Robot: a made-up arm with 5 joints.
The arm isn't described. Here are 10 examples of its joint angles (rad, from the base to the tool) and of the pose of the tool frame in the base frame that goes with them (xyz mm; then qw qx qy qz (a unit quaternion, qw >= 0)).
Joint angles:
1: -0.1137 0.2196 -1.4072 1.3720 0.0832
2: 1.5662 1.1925 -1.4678 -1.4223 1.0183
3: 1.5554 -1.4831 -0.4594 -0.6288 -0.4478
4: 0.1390 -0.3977 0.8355 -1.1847 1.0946
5: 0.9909 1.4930 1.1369 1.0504 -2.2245
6: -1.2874 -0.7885 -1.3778 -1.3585 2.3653
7: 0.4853 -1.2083 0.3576 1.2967 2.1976
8: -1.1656 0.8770 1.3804 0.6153 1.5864
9: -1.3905 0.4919 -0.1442 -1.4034 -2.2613
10: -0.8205 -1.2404 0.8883 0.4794 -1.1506
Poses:
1: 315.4 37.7 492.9 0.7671 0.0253 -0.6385 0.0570
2: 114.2 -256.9 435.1 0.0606 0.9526 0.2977 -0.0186
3: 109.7 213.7 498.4 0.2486 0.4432 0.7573 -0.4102
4: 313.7 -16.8 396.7 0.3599 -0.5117 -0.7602 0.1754
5: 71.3 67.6 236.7 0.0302 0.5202 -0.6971 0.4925
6: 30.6 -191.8 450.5 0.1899 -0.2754 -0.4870 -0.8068
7: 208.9 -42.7 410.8 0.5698 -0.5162 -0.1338 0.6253
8: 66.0 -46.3 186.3 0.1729 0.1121 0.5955 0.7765
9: 138.0 281.0 400.7 0.2283 0.9295 0.2667 -0.1130
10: 203.3 129.9 381.0 0.7372 0.5595 -0.3515 -0.1413
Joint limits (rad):
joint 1: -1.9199..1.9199
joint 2: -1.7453..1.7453
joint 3: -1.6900..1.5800
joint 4: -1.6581..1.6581
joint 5: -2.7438..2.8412
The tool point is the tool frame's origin. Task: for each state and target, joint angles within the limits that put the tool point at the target. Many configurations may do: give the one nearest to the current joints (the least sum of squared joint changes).
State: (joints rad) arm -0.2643 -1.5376 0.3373 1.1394 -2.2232
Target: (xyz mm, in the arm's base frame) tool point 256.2 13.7 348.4
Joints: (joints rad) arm -0.0045 -1.0510 0.6918 1.0487 -2.2232
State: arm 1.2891 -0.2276 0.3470 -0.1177 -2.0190
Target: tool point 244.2 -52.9 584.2
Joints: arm 0.4363 -0.3226 -0.5195 -0.2626 -2.0190
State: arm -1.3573 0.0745 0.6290 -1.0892 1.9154
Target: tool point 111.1 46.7 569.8
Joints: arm -1.0632 -0.6886 -0.0669 -1.1817 1.9154
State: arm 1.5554 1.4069 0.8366 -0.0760 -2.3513
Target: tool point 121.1 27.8 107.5
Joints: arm 1.8383 1.3228 1.0347 0.0131 -2.3513
